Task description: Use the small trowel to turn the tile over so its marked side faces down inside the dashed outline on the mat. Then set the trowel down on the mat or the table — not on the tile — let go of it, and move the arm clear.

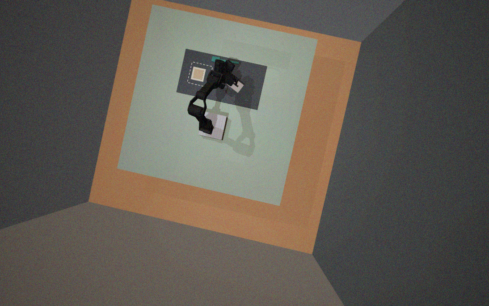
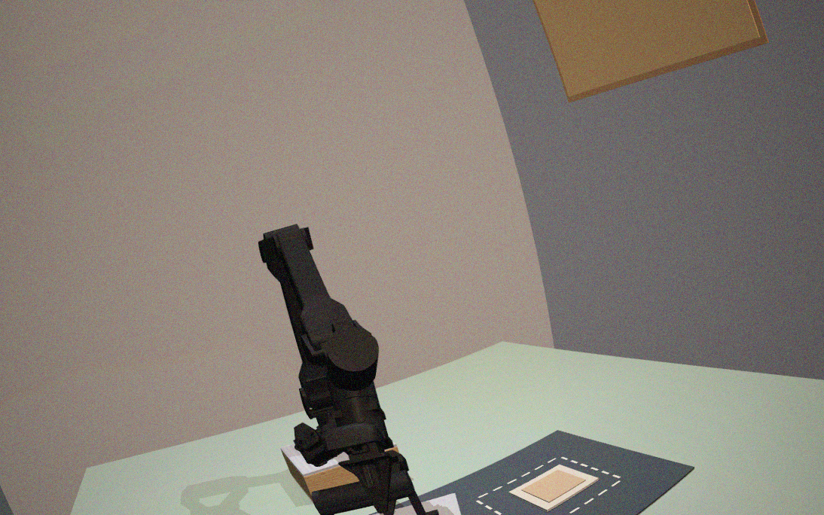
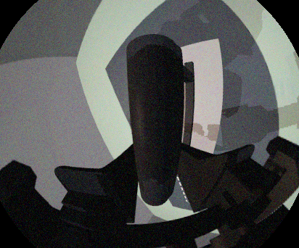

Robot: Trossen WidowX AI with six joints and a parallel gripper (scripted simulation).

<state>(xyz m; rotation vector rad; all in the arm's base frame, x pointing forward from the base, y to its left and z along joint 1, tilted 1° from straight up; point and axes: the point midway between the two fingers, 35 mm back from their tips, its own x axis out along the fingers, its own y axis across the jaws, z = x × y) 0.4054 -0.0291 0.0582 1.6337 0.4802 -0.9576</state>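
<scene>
My gripper tip is now 30 mm past the dark mat, 70 mm to the right of it and 120 mm above it. Also, from my gripper tip: tile (40 mm behind, 250 mm to the left, 100 mm below); teal trowel (110 mm ahead, 110 mm to the left, 100 mm below).
</scene>
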